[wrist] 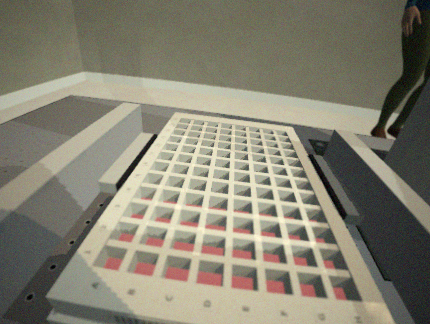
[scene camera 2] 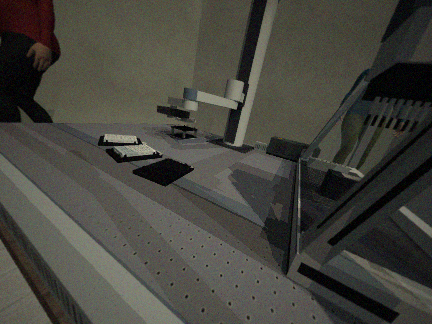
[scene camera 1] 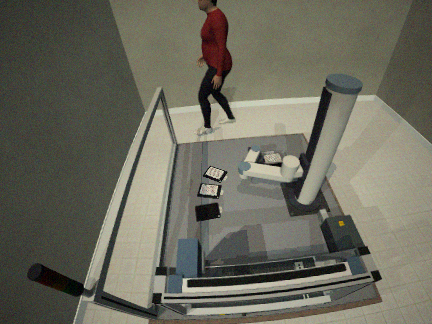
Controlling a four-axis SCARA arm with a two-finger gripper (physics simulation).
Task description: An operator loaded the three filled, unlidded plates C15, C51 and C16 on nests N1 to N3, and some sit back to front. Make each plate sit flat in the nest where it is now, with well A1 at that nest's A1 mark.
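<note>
My gripper [scene camera 1: 271, 156] [scene camera 2: 184, 118] [wrist: 234, 134] is shut on a white filled plate [scene camera 1: 274, 159] [wrist: 220, 187], its pads along the two long sides. The plate is held level, a little above a black nest [scene camera 2: 184, 129] near the arm's column. In the wrist view its letters run from A at the lower left to H at the lower right, with red in the near wells. Its name cannot be read. A second plate [scene camera 1: 215, 173] [scene camera 2: 121, 138] and a third plate [scene camera 1: 209, 190] [scene camera 2: 136, 151] sit on black nests at the left; their A1 corners cannot be made out.
A bare black nest [scene camera 1: 208, 212] [scene camera 2: 164, 171] lies beside the third plate. The column [scene camera 1: 325, 145] [scene camera 2: 249, 75] stands right of the held plate. A dark box [scene camera 1: 341, 233], a blue box [scene camera 1: 188, 256] and a clear guard panel frame [scene camera 1: 131, 190] stand around the deck. People stand beyond it.
</note>
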